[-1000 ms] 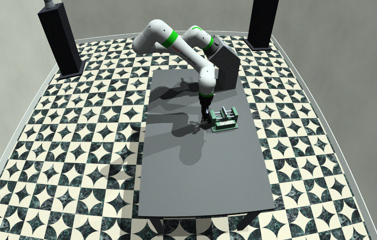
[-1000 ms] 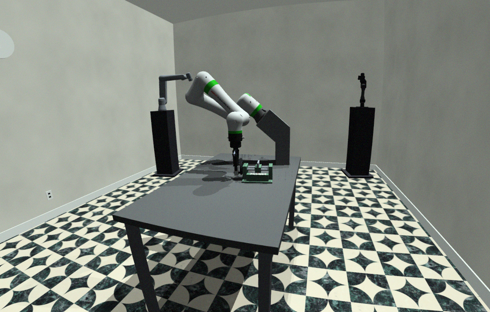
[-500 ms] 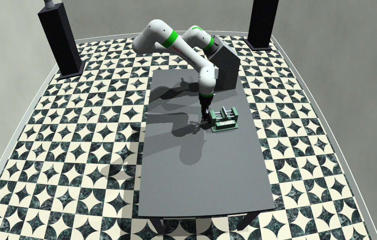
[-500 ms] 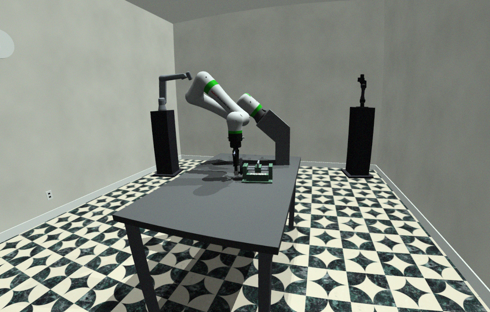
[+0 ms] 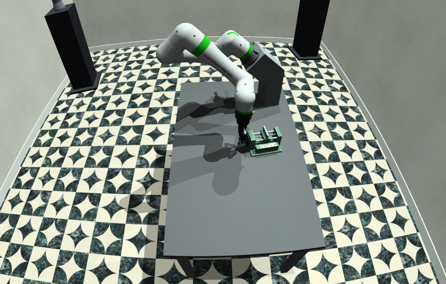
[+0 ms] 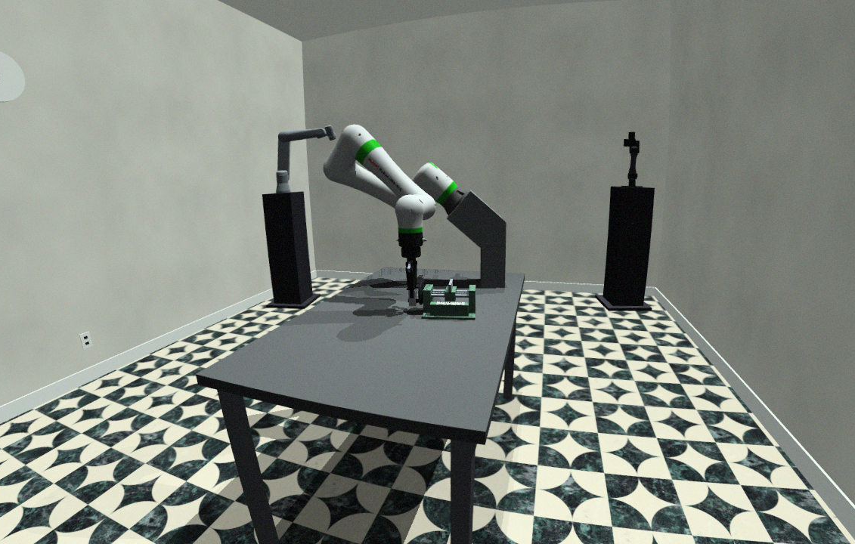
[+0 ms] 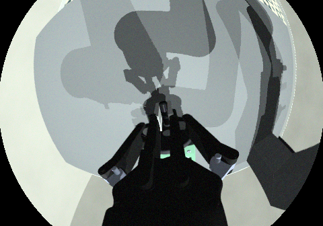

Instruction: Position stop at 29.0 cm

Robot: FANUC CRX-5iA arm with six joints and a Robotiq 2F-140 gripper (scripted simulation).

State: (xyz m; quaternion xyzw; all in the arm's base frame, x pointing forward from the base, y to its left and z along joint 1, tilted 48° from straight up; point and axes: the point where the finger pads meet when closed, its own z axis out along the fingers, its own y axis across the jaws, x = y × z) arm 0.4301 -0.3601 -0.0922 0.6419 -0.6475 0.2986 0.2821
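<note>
Now: hand 2 cm to the right of the black handwheel and 1 cm above it. The rest, counted from my hand: green stop fixture (2 cm ahead, 15 cm to the left, 3 cm above).
</note>
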